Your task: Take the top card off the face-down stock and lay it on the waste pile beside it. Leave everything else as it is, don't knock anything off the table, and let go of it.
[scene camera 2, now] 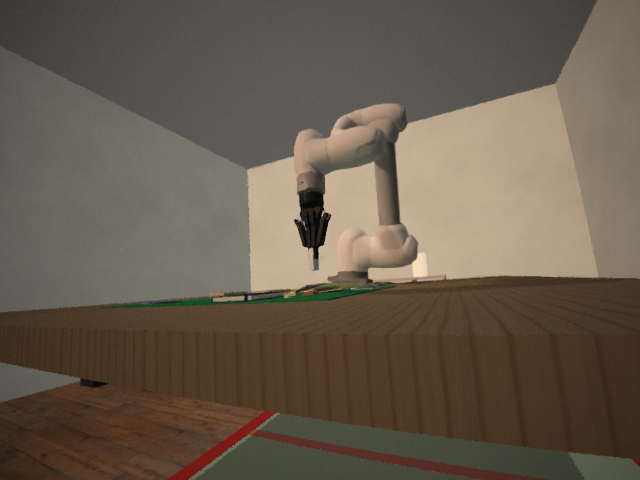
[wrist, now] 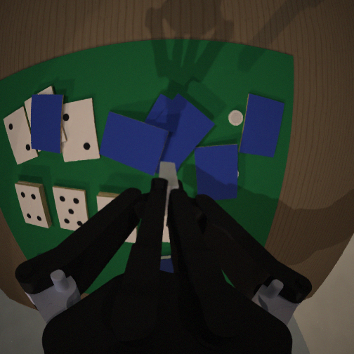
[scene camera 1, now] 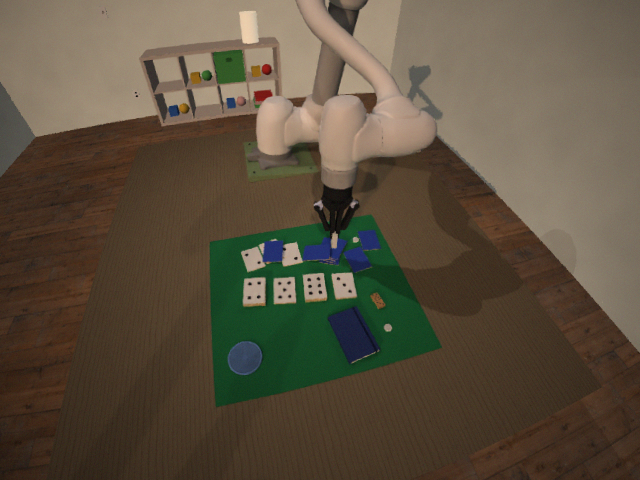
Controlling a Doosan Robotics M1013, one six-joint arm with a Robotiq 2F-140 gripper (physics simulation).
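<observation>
My gripper is shut and empty, above the table over the right part of the spread blue stock. The face-down stock is fanned out and skewed, with cards at differing angles. Two more blue cards lie apart to its right, a nearer card and a farther card. To the left are overlapping face-up white cards, the waste pile, including a left card and a right card. A blue card lies across them.
A row of face-up piles lies nearer the front of the green mat. A dark blue notebook, a round blue disc, a small orange-brown block and small white discs are also on it.
</observation>
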